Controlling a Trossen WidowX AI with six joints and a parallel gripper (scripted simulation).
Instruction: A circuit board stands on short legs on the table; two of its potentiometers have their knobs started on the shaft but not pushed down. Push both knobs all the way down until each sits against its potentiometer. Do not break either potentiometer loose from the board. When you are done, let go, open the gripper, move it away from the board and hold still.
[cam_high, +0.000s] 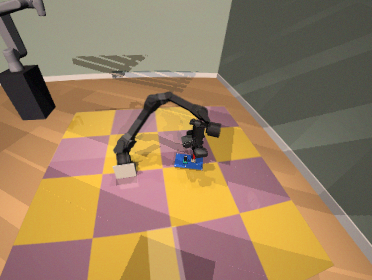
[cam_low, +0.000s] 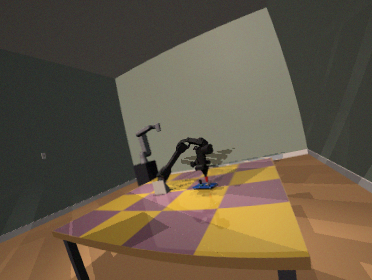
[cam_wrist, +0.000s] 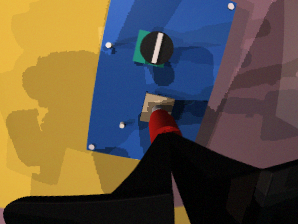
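Now: the red knob 20 mm below my gripper tip. From my gripper tip the other things lie so: black knob: 50 mm behind, 30 mm below.
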